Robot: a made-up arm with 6 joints.
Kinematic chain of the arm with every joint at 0, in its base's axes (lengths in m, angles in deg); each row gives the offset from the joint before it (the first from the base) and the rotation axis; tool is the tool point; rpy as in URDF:
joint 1: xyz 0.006 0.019 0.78 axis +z
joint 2: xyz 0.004 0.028 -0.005 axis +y
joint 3: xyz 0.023 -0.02 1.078 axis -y
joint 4: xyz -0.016 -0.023 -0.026 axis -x
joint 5: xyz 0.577 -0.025 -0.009 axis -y
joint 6: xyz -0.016 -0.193 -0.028 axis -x
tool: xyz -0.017 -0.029 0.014 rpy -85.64 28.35 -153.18
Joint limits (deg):
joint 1: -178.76..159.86
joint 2: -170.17..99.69
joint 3: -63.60..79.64
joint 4: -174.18..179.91
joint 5: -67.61..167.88
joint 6: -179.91..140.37
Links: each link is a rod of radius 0.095 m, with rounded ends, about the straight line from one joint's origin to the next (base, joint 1, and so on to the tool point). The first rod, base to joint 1, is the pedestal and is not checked.
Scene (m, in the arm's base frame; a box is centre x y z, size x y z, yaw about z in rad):
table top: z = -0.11
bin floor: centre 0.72 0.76 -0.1 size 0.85 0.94 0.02 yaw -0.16
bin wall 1: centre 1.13 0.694 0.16 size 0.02 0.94 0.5 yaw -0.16
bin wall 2: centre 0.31 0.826 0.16 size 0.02 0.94 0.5 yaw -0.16
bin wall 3: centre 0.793 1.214 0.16 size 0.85 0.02 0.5 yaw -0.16
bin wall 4: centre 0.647 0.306 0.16 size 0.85 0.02 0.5 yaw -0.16
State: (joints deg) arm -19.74 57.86 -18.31 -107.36 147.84 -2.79
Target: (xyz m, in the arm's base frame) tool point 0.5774 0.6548 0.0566
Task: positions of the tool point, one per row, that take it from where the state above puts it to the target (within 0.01 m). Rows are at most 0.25 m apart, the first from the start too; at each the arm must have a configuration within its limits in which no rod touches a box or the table.
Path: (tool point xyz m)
1: 0.8362 0.0339 0.6878
2: 0.8081 0.2604 0.6883
3: 0.7200 0.4726 0.6890
4: 0.5773 0.6548 0.6900
5: 0.6141 0.6850 0.4872
6: 0.6147 0.6852 0.2725
7: 0.5775 0.6548 0.0566

